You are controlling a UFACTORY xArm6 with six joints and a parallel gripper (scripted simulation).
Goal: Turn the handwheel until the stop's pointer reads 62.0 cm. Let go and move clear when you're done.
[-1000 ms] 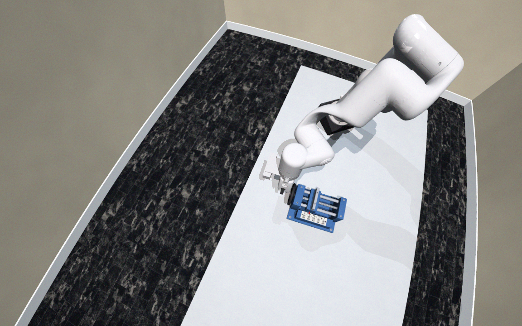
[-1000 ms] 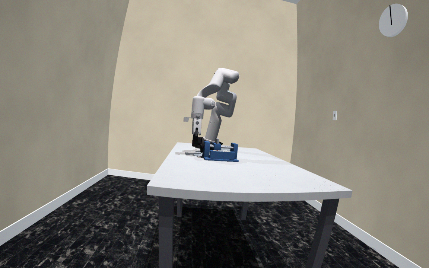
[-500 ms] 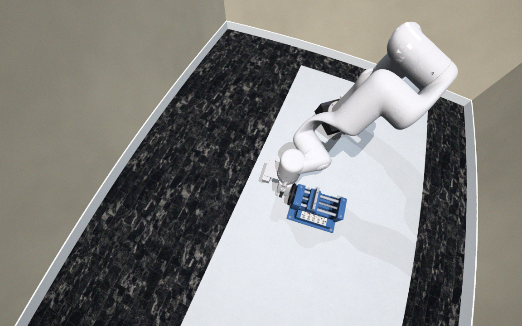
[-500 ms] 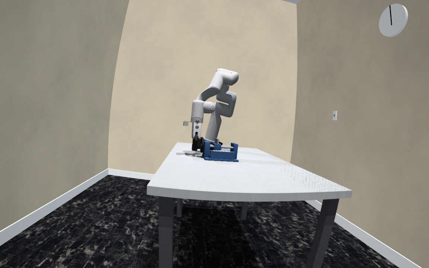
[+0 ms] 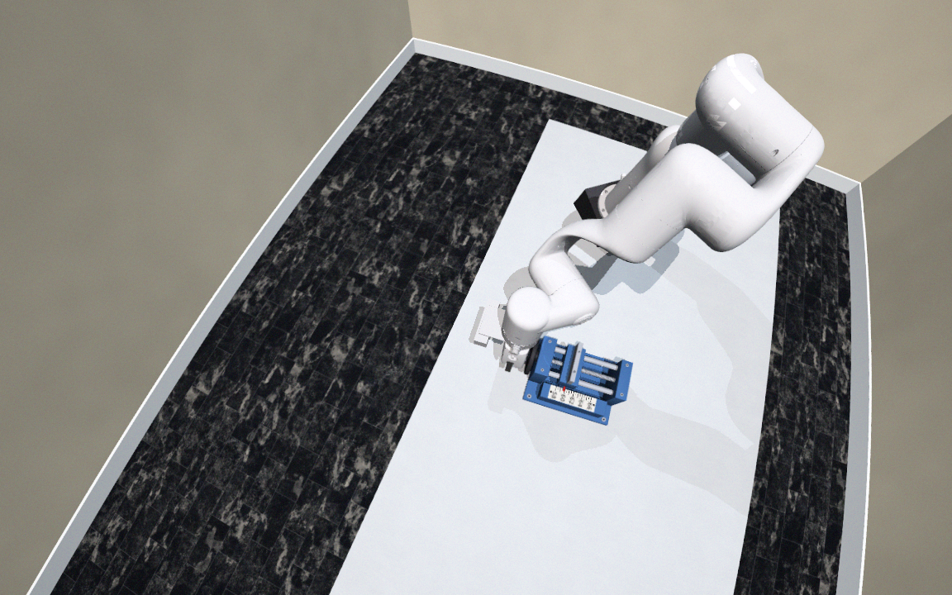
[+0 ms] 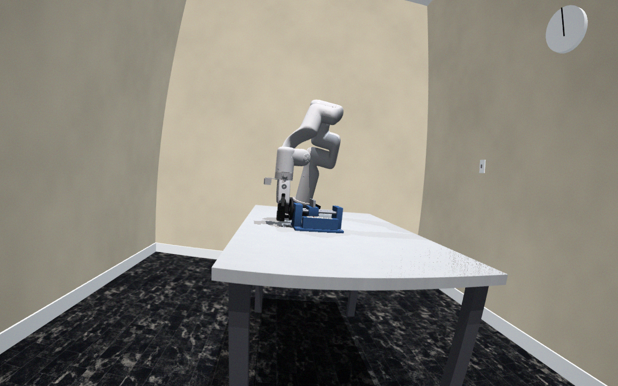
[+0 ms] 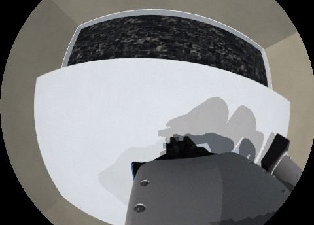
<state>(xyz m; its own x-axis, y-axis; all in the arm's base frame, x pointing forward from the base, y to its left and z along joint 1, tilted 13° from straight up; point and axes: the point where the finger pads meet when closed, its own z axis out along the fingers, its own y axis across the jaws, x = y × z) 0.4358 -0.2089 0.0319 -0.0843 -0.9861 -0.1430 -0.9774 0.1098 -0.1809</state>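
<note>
Right now my hand is 20 mm to the right of the handwheel and 10 mm below it. From my hand the other things lie so: stop (130 mm to the left, 50 mm above, 30 mm ahead).
</note>
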